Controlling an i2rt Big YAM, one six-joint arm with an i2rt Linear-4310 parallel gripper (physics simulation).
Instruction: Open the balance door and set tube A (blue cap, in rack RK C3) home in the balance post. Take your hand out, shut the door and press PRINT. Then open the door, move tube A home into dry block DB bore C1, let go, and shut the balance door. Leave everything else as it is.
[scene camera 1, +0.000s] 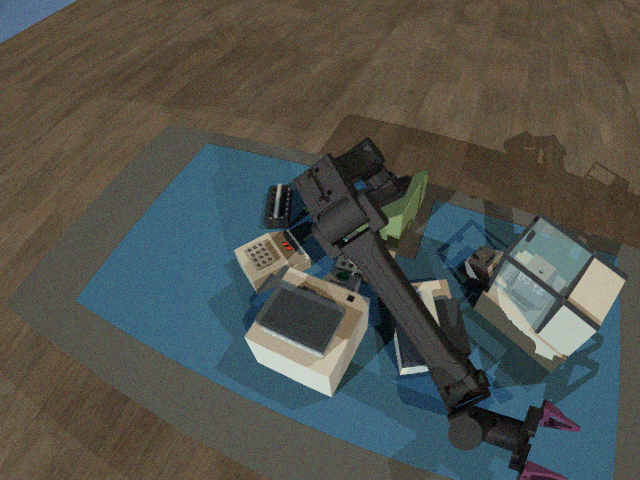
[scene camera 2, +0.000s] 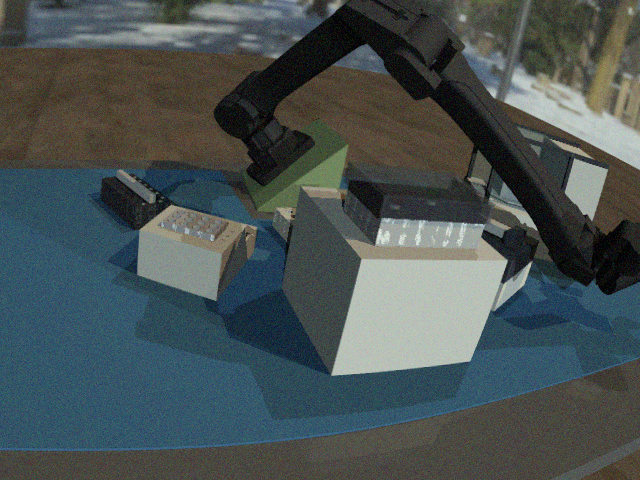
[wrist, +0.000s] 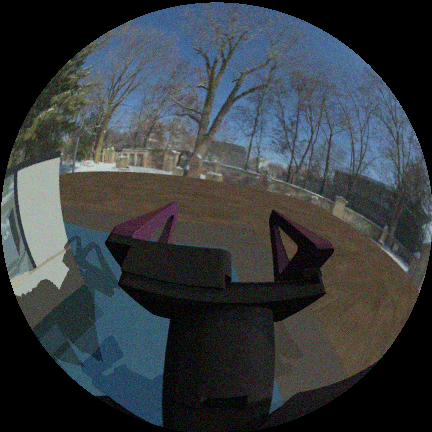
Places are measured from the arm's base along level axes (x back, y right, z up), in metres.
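Where they show: gripper, fingertip midpoint: (scene camera 1: 573, 454) (wrist: 224, 209); arm's base, link origin: (scene camera 1: 390, 195) (scene camera 2: 282, 160).
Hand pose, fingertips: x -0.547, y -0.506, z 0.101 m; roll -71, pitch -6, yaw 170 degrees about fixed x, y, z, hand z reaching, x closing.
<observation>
Each offset is from my fingertips to the top centre of the thing. "pt": to the spot under its first point.
The glass-walled balance @(dz +0.067, dx +0.366, dy +0.112 m) (scene camera 1: 597, 289) (scene camera 2: 586, 180) (wrist: 42, 210) stands at the right of scene camera 1 and shows at the left edge of the wrist view. I cannot tell how far its door is open. The dry block, a beige box @(dz -0.085, dx +0.264, dy +0.717 m) (scene camera 1: 258, 255) (scene camera 2: 178, 263) with a grid of bores and a red display, sits left of the arm. Rack RK is hidden behind the arm, and tube A with its blue cap cannot be made out. My gripper (scene camera 1: 563, 449) (wrist: 224, 209) is open and empty, in front of the balance in scene camera 1, fingers pointing away from the devices.
A large white box with a dark lid @(dz +0.035, dx +0.145, dy +0.535 m) (scene camera 1: 302, 317) (scene camera 2: 413, 310) stands beside the dry block. A black strip rack @(dz -0.107, dx +0.435, dy +0.789 m) (scene camera 1: 279, 206) (scene camera 2: 126, 198) and a green wedge (scene camera 1: 405, 211) (scene camera 2: 320, 160) are farther back. The arm passes over a low white-edged box @(pt dz -0.075, dx +0.119, dy +0.330 m) (scene camera 1: 410, 356). A small device @(pt dz -0.082, dx +0.399, dy +0.230 m) (scene camera 1: 483, 263) adjoins the balance.
</observation>
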